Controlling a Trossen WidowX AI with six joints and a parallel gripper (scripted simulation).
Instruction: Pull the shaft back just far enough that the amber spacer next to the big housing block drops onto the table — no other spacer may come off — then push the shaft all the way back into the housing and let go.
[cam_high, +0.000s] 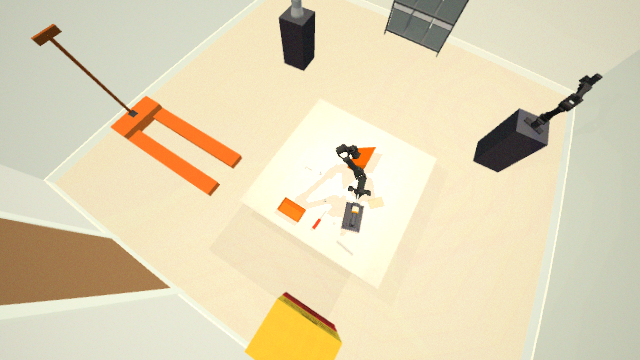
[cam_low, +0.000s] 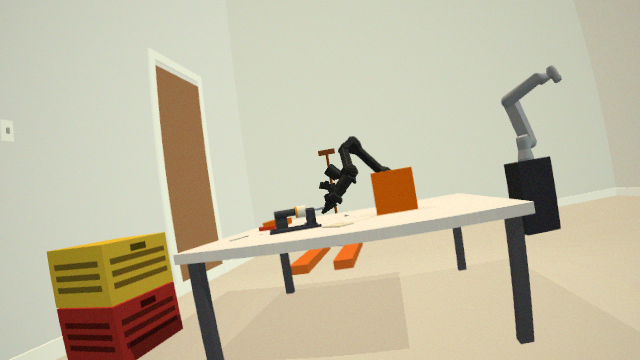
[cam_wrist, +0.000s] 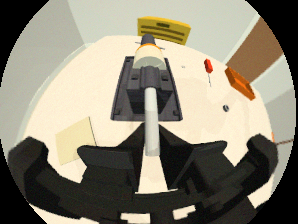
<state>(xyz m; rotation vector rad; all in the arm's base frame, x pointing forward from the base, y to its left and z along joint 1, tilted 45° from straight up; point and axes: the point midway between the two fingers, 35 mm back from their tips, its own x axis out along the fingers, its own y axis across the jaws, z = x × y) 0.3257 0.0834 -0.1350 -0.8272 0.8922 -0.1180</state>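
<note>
Right now my gripper tip is 50 mm short of the grey shaft, 30 mm below it and 10 mm to the right of it. From my gripper tip the other things lie so: beige card 160 mm to the left, 70 mm behind, 50 mm below; then white spacer 100 mm ahead, 20 mm to the left, 20 mm above; then dark shaft fixture 140 mm ahead, 30 mm to the left, 10 mm below.
</note>
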